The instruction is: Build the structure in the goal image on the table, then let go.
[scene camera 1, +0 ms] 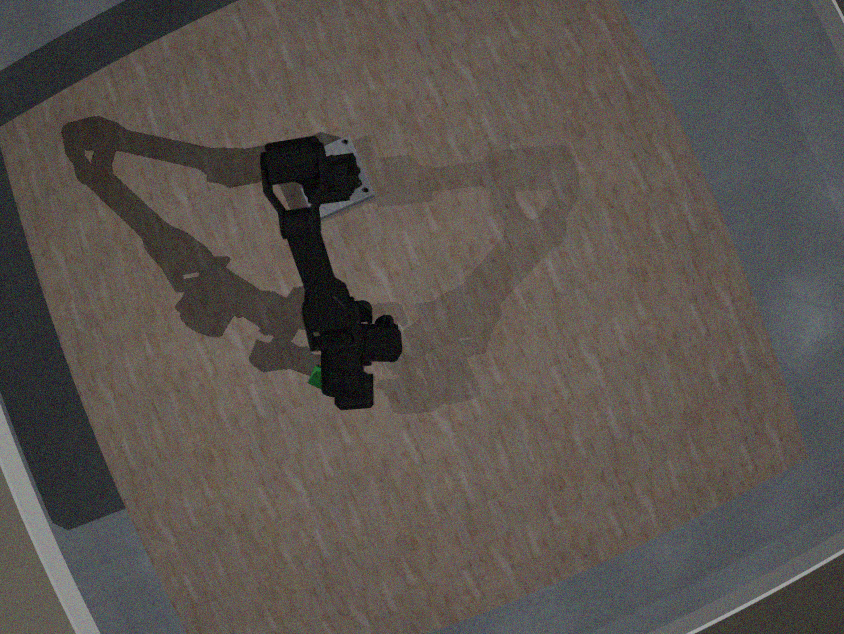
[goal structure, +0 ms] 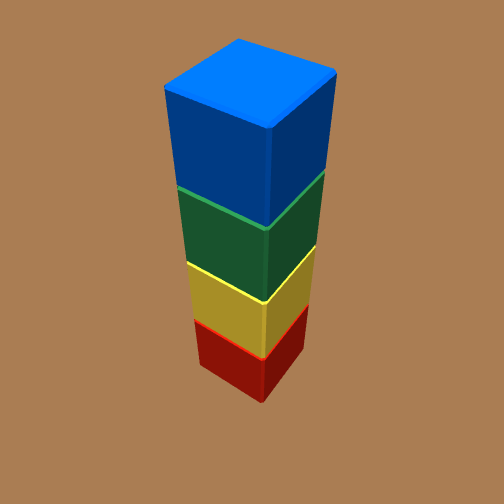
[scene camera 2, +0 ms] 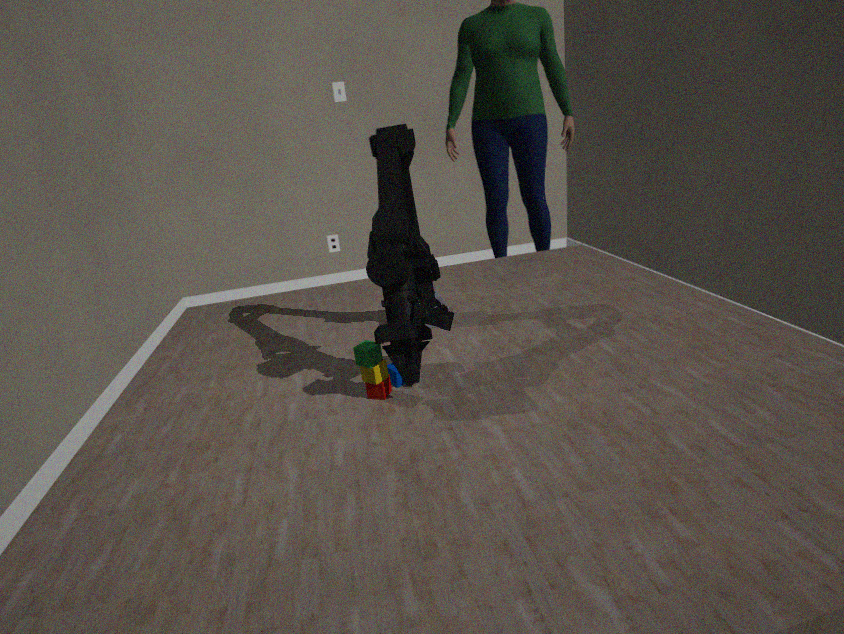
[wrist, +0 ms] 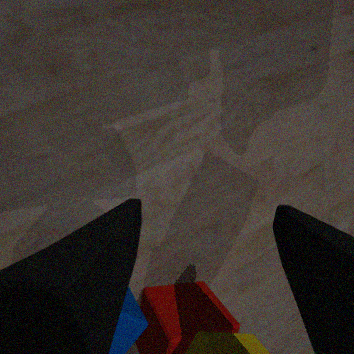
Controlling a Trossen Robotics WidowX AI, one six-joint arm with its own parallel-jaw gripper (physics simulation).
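A red block (scene camera 2: 377, 389) (wrist: 162, 306) stands on the table. A yellow block (scene camera 2: 372, 373) (wrist: 252, 343) sits on the red one, and a green block (scene camera 2: 368, 353) (scene camera 1: 315, 376) sits on top of the yellow one. A blue block (scene camera 2: 395, 376) (wrist: 129, 322) is low beside the stack, close to the red block; it looks tilted, and a finger hides part of it. My gripper (scene camera 2: 410, 380) (wrist: 208, 213) is open and empty, low beside the stack, with one finger next to the blue block. In scene camera 1 the arm hides most of the stack and the blue block.
The arm's base plate (scene camera 1: 339, 206) is fixed on the wood-patterned table (scene camera 1: 579, 409) (scene camera 2: 477, 532). Shadows of the arm fall on both sides of it. A person in a green shirt (scene camera 2: 508, 61) stands at the back near the wall (scene camera 2: 238, 136).
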